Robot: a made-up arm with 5 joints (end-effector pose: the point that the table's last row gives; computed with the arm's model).
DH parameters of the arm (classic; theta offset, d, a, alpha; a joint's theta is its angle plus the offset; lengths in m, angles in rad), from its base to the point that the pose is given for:
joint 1: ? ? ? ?
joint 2: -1.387 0 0.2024 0
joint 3: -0.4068 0 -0.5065 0
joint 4: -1.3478 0 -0.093 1.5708
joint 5: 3.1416 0.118 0 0
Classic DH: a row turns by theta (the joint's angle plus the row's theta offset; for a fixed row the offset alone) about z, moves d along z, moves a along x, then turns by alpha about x.
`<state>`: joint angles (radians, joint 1 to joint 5).
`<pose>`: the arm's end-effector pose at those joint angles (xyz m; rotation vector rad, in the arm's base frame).
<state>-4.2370 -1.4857 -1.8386 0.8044 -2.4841</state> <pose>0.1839 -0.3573 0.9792 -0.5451 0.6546 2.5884</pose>
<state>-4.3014 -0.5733 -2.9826 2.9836 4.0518</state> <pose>0.0943 -0.2165 0.8555 -1.5051 2.5351 0.8607</pose>
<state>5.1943 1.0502 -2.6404 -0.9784 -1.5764</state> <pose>0.3099 -0.5924 0.6480 0.5612 0.1396 0.4631</pose>
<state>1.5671 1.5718 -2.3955 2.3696 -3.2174</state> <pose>0.0019 0.5218 -0.0766 1.2604 -1.1726 1.1392</pose>
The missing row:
joint 1: 0 0.31 0 -1.5708
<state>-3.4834 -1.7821 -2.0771 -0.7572 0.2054</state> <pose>0.6952 -0.2473 0.5216 0.3988 1.4209 -0.1107</pose>
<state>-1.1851 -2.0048 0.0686 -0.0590 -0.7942</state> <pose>0.1108 -0.2728 0.6744 1.1840 -0.2344 1.0266</pose>
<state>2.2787 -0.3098 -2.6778 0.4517 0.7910</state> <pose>0.0453 -0.0529 1.1660 -0.4458 -0.4102 -0.0697</pose>
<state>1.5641 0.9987 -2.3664 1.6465 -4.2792</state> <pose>0.0050 0.7507 0.2577 2.7988 -0.6257 0.0852</pose>
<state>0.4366 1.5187 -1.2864 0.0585 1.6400</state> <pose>0.2276 0.1062 -0.3628 2.3769 -1.6321 -0.2143</pose>
